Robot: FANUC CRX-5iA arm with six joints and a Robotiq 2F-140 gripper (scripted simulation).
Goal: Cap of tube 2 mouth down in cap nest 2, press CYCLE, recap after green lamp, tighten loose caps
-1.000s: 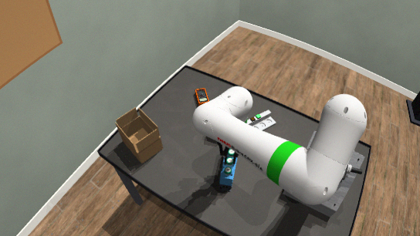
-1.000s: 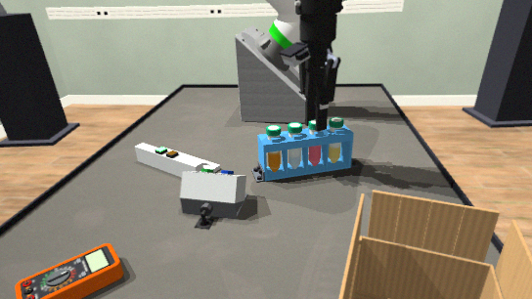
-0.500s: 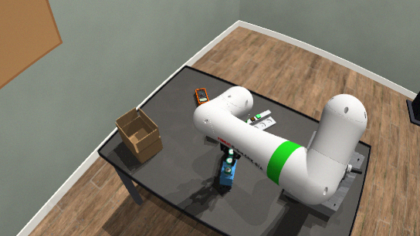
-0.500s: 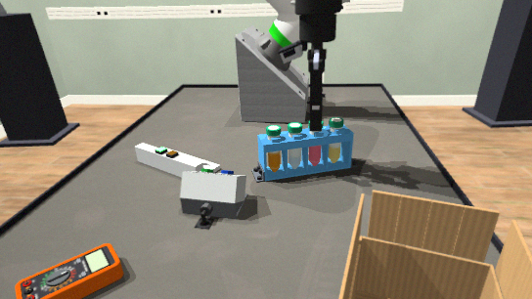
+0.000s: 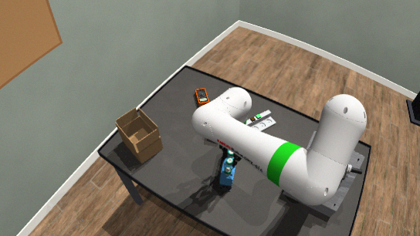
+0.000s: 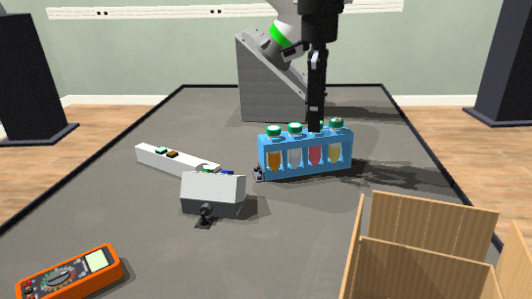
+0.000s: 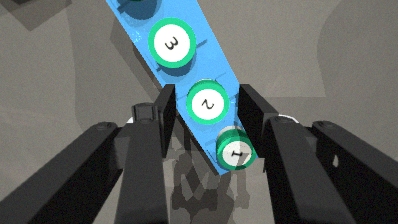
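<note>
The cap 2 lies 30 mm below my hand. From my hand the other things lie so: cap 1: 50 mm to the left, 30 mm below, 10 mm behind; then cap 4: 100 mm to the right, 30 mm below, 20 mm ahead; then cap 3: 50 mm to the right, 30 mm below, 10 mm ahead.
</note>
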